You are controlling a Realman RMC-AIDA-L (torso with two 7-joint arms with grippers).
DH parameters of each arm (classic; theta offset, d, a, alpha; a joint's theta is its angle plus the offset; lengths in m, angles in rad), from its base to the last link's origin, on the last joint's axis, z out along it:
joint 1: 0 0.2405 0 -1.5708
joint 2: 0 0 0 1.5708
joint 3: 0 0.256 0 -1.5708
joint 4: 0 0 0 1.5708
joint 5: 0 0.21 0 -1.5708
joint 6: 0 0 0 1.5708
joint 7: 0 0.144 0 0
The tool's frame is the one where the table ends.
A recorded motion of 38 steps. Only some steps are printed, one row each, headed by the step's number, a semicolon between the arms.
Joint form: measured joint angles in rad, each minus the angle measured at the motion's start. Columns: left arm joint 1, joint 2, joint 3, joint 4, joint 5, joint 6, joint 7; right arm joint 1, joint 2, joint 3, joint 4, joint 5, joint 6, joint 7.
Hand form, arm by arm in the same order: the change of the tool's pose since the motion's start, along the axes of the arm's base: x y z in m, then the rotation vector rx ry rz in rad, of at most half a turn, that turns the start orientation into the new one. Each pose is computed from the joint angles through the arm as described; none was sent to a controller.
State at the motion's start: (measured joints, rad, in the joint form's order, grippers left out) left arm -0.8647 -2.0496 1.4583 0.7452 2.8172 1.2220 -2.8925; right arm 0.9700 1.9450 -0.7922 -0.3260 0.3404 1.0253 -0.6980
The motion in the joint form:
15: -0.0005 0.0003 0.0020 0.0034 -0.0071 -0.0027 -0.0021; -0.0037 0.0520 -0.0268 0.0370 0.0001 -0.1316 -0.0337
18: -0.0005 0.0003 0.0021 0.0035 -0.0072 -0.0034 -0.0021; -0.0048 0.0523 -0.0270 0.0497 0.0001 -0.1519 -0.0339
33: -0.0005 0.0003 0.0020 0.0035 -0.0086 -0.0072 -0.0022; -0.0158 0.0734 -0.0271 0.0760 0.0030 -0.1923 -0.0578
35: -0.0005 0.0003 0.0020 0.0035 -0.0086 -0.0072 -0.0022; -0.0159 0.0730 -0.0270 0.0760 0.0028 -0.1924 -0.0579
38: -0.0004 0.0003 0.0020 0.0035 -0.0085 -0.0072 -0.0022; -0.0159 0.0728 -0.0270 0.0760 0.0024 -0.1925 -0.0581
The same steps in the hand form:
15: 0.0017 0.0007 -0.0005 0.0031 -0.0073 -0.0029; 0.0019 -0.0032 -0.0268 0.0168 -0.0306 0.0611
18: 0.0018 0.0008 -0.0005 0.0035 -0.0075 -0.0035; 0.0043 -0.0037 -0.0282 0.0248 -0.0346 0.0596
33: 0.0021 0.0012 -0.0006 0.0061 -0.0099 -0.0057; 0.0093 -0.0122 -0.0417 0.0138 -0.0345 0.0662
35: 0.0021 0.0012 -0.0006 0.0061 -0.0099 -0.0057; 0.0094 -0.0121 -0.0415 0.0141 -0.0349 0.0662
38: 0.0021 0.0012 -0.0006 0.0061 -0.0098 -0.0057; 0.0095 -0.0120 -0.0414 0.0141 -0.0355 0.0666

